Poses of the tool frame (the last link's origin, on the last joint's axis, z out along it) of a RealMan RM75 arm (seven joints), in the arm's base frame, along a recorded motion.
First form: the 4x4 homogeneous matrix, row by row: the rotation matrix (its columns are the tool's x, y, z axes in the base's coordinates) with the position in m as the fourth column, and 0 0 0 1 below. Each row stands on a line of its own.
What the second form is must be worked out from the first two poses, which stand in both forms.
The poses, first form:
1:
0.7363 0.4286 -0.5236 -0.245
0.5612 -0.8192 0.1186 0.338
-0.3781 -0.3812 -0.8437 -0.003
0 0 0 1
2:
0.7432 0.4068 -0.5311 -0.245
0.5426 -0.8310 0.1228 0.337
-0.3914 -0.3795 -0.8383 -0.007
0 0 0 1
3:
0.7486 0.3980 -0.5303 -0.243
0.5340 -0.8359 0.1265 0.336
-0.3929 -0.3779 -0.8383 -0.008
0 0 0 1
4:
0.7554 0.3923 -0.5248 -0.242
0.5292 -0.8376 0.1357 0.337
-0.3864 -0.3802 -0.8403 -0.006
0 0 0 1
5:
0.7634 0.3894 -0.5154 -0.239
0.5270 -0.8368 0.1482 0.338
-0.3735 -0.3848 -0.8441 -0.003
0 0 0 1
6:
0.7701 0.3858 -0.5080 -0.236
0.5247 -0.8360 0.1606 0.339
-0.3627 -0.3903 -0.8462 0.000
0 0 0 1
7:
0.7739 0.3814 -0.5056 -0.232
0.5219 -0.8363 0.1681 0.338
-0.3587 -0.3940 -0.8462 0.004
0 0 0 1
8:
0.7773 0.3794 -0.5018 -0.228
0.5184 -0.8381 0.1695 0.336
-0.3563 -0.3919 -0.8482 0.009
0 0 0 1
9:
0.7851 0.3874 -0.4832 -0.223
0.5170 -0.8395 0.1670 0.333
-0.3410 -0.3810 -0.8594 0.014
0 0 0 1
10:
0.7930 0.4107 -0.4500 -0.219
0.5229 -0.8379 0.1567 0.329
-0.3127 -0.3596 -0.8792 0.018
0 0 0 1
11:
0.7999 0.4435 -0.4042 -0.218
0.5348 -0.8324 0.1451 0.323
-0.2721 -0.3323 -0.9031 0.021
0 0 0 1
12:
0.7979 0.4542 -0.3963 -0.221
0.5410 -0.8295 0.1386 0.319
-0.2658 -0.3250 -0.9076 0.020
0 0 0 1
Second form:
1: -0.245 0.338 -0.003 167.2 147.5 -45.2
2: -0.245 0.337 -0.007 167.0 147.0 -44.1
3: -0.243 0.336 -0.008 166.6 147.0 -43.9
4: -0.242 0.337 -0.006 165.5 147.2 -44.5
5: -0.239 0.338 -0.003 164.0 147.6 -45.8
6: -0.236 0.339 0.000 162.5 147.8 -47.1
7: -0.232 0.338 0.004 161.6 147.8 -47.7
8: -0.228 0.336 0.009 161.3 148.0 -47.7
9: -0.223 0.333 0.014 160.9 149.3 -48.2
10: -0.219 0.329 0.018 160.8 151.5 -49.0
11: -0.218 0.323 0.021 160.3 154.6 -50.7
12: -0.221 0.319 0.020 160.7 155.2 -50.7
